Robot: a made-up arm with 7 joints.
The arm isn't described. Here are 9 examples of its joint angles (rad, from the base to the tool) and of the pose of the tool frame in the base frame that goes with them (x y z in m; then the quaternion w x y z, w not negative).
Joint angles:
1: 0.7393 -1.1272 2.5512 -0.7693 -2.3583 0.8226 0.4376
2: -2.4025 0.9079 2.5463 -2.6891 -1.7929 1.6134 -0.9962
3: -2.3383 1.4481 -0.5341 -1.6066 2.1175 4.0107 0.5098
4: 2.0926 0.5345 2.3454 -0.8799 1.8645 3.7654 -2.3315
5: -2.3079 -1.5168 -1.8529 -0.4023 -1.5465 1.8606 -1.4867
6: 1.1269 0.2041 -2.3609 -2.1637 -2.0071 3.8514 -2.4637
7: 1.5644 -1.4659 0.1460 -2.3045 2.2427 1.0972 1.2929
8: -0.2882 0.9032 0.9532 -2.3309 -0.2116 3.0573 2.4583
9: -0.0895 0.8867 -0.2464 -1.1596 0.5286 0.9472 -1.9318
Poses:
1: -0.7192 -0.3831 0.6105 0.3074 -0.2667 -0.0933 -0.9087
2: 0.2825 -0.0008 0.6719 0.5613 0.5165 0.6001 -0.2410
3: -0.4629 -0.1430 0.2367 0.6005 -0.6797 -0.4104 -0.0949
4: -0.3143 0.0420 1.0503 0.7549 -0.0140 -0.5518 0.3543
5: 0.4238 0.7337 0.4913 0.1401 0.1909 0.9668 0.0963
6: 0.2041 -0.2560 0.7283 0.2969 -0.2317 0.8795 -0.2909
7: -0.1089 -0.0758 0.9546 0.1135 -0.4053 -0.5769 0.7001
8: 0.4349 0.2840 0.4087 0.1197 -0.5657 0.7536 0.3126
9: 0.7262 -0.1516 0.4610 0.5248 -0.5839 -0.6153 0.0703
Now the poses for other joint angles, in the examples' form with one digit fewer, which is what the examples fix.
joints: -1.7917 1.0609 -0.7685 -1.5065 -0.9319 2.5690 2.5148
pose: -0.423 -0.570 0.371 0.544 -0.294 -0.785 0.027
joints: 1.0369 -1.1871 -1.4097 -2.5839 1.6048 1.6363 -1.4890
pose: 0.344 -0.173 0.516 0.859 -0.210 -0.042 -0.465
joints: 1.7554 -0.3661 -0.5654 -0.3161 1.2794 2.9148 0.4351
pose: 0.175 -0.230 1.194 0.994 -0.036 -0.004 -0.100
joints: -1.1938 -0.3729 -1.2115 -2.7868 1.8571 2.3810 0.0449
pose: -0.249 -0.143 0.440 0.398 0.409 0.690 -0.445
